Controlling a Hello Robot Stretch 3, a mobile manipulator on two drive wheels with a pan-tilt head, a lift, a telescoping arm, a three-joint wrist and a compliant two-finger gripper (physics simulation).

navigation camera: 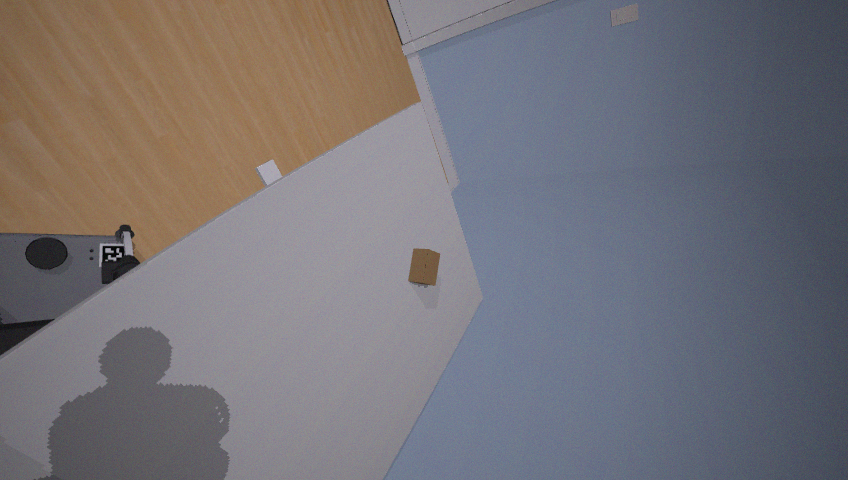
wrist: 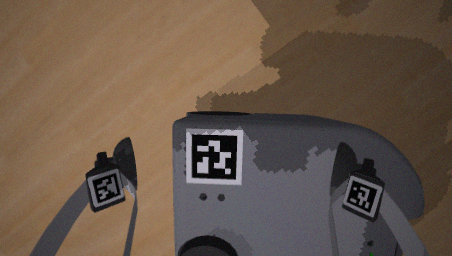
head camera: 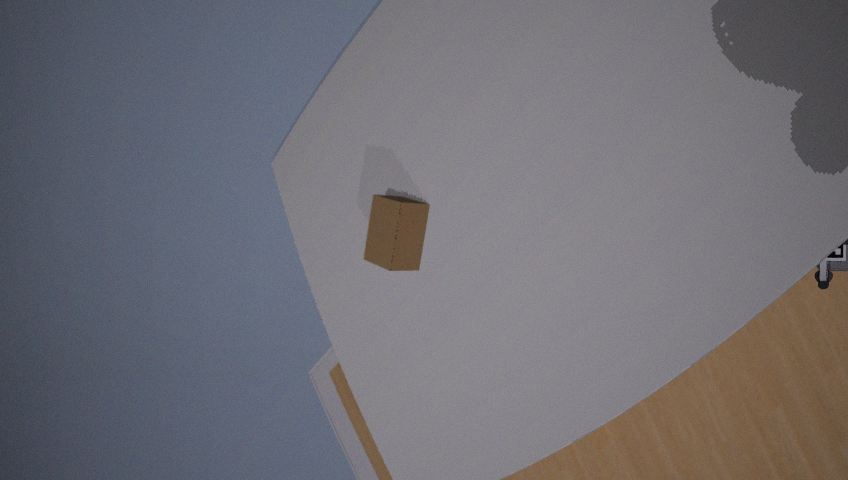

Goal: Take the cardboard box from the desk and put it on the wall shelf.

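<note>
The brown cardboard box (head camera: 395, 233) (navigation camera: 424, 267) stands on the grey desk (head camera: 565, 237) (navigation camera: 309, 255), near the desk's corner by the blue wall. My gripper (wrist: 233, 159) is open in the wrist view, its two fingers wide apart with nothing between them, above the robot's own base. Part of the gripper also shows past the desk's edge in the navigation view, at the left, and at the right edge of the head view, well away from the box. The wall shelf does not show in these views.
The robot's grey base (navigation camera: 29, 285) (wrist: 280, 205) is beside the desk's long edge. A small white block (navigation camera: 269, 171) shows at that edge. The blue wall (head camera: 148, 237) (navigation camera: 642, 267) runs behind the desk. A small plate (navigation camera: 624, 14) is on the wall. Wooden floor (head camera: 714, 404) (navigation camera: 208, 89) (wrist: 90, 75) shows.
</note>
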